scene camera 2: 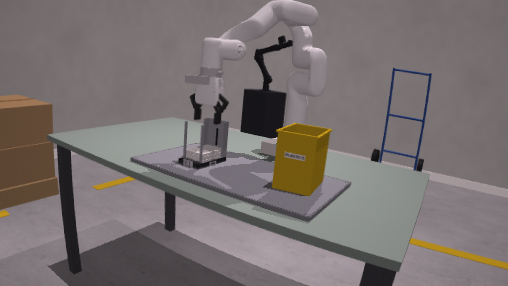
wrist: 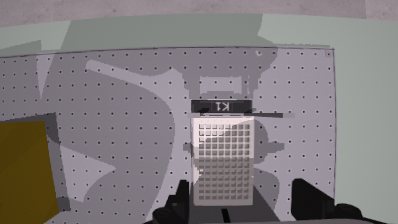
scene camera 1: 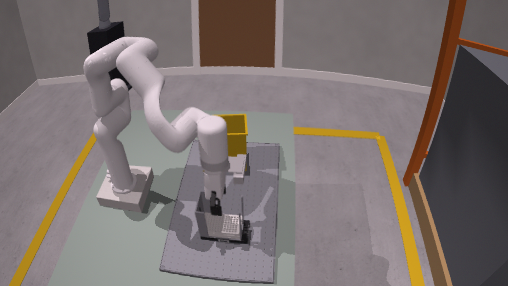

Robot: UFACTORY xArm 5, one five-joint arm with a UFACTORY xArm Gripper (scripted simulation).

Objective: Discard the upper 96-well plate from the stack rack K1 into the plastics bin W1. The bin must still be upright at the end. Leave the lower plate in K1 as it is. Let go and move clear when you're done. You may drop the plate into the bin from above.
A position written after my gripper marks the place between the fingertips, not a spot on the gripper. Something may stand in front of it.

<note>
I see my gripper [scene camera 2: 206, 121] and a yellow plastics bin W1 [scene camera 1: 237, 131].
My gripper shows as well in the wrist view [wrist: 240, 197] and in scene camera 1 [scene camera 1: 218, 203].
</note>
